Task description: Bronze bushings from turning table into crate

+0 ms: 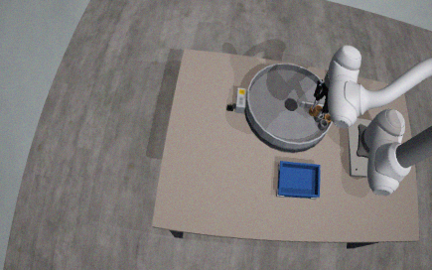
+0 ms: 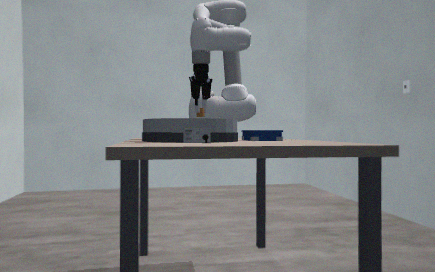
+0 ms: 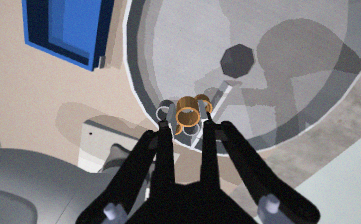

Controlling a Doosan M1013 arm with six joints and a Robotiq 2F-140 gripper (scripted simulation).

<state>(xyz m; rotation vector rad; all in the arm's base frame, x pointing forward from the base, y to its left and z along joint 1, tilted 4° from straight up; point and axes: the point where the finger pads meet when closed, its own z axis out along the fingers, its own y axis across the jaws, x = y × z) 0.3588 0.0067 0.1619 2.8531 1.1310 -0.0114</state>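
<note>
Now: the blue crate 290 mm to the left of my hand and 140 mm below it. Also, from my hand: grey turning table 110 mm below, 110 mm ahead, 40 mm to the right.
</note>
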